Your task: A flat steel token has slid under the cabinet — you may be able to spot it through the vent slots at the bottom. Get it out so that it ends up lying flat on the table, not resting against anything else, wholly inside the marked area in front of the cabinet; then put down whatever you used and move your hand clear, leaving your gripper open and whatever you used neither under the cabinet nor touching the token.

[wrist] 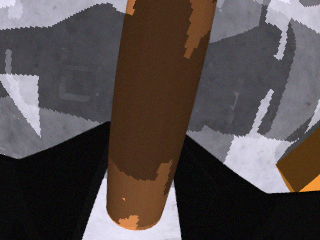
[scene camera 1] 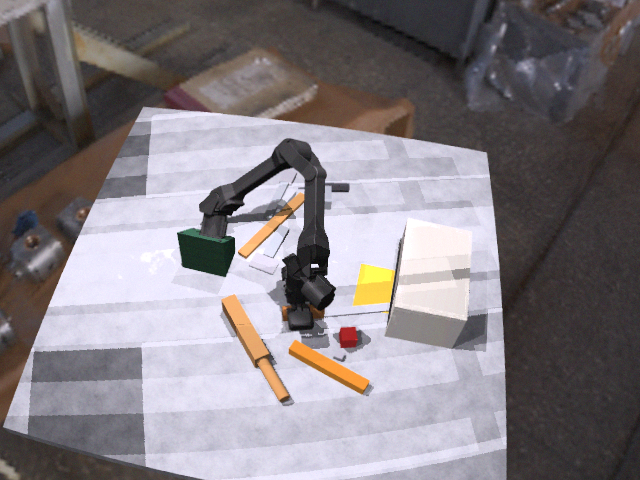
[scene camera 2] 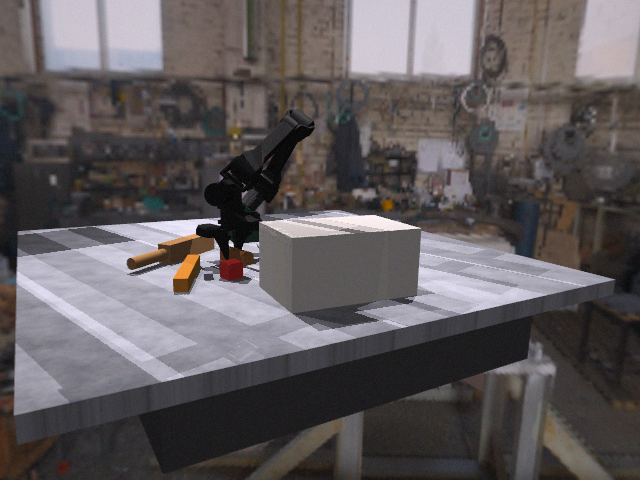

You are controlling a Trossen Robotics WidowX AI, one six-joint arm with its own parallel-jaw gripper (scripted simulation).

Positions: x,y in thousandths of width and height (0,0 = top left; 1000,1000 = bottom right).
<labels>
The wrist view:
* my gripper: 452,565
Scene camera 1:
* my gripper: 462,655
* orange bar: 520,770
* orange paddle: 380,684
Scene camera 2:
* my gripper: 363,539
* orange paddle: 270,524
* white cabinet: 482,551
</labels>
